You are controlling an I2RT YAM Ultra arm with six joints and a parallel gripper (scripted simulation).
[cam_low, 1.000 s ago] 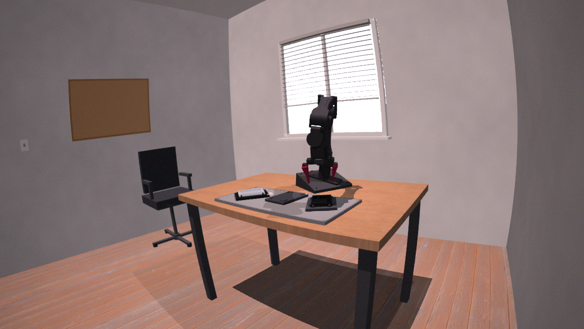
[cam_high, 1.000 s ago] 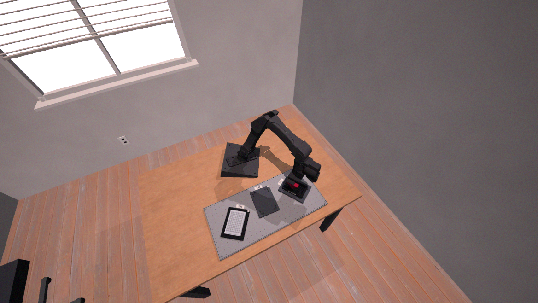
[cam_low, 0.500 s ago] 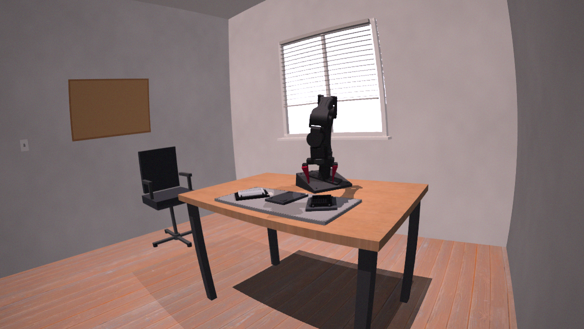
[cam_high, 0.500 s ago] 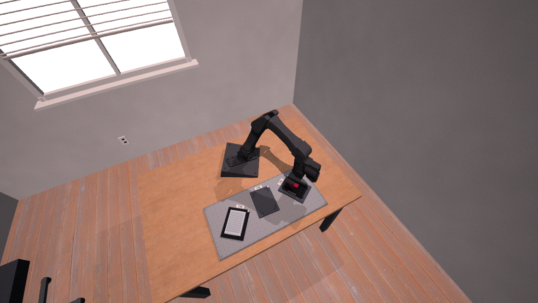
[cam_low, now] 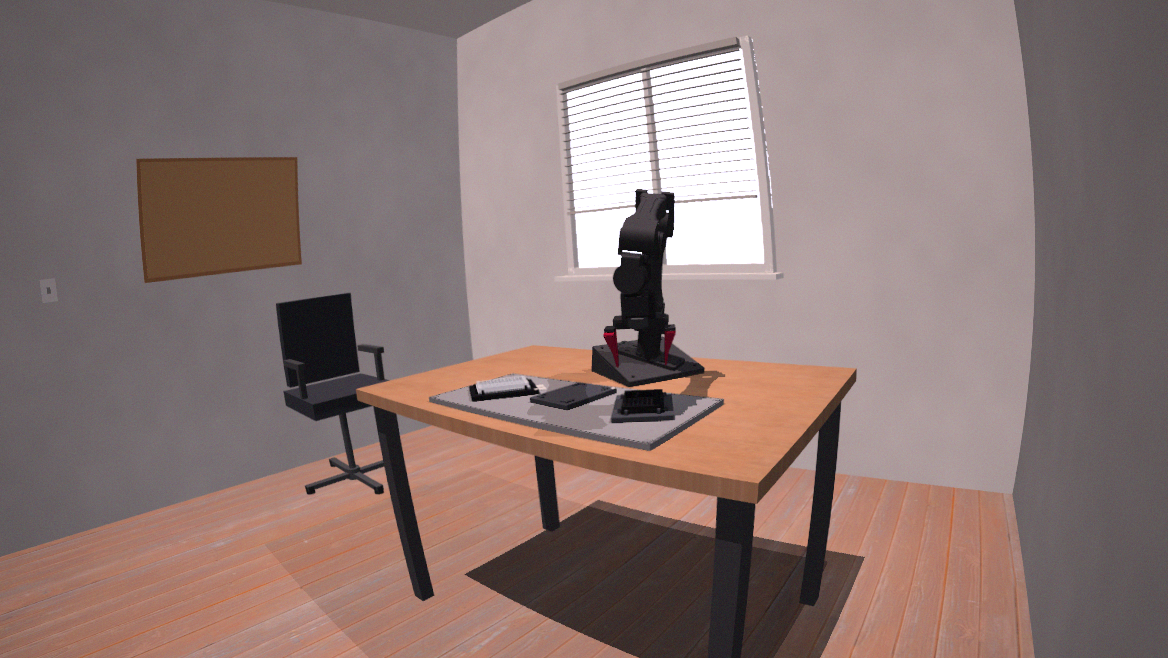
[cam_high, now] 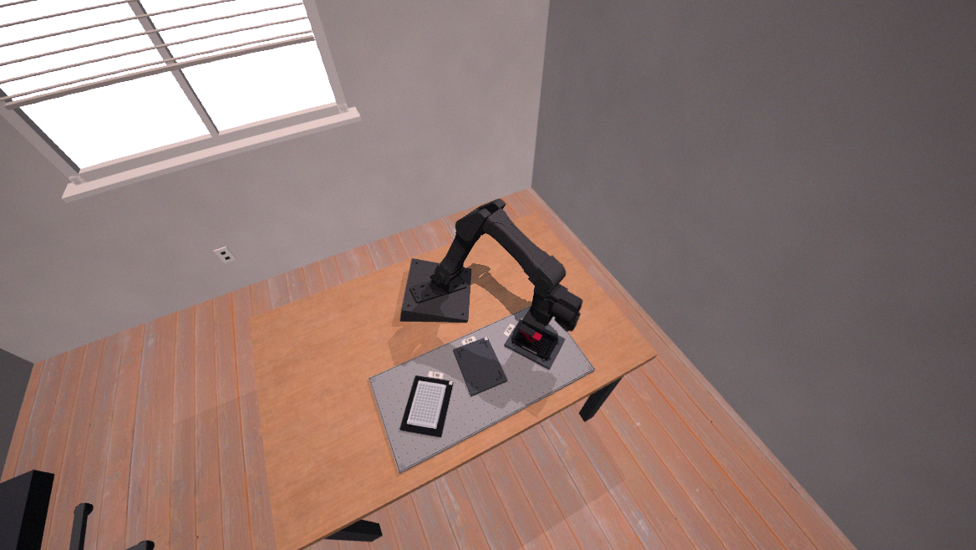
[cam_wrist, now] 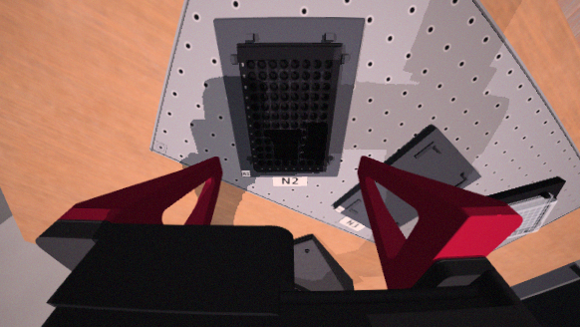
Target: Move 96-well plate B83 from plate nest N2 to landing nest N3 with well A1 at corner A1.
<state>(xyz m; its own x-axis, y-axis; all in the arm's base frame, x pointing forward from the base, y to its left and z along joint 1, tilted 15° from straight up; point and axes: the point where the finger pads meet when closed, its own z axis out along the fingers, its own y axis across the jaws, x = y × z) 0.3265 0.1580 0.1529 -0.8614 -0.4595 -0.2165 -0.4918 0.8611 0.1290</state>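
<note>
My hand is 80 mm above the black 96-well plate B83. The rest, counted from my hand: N2 label: 80 mm behind, 50 mm to the right, 100 mm below; plate nest N2: 100 mm below; dark landing nest N3: 20 mm behind, 200 mm to the right, 100 mm below.
</note>
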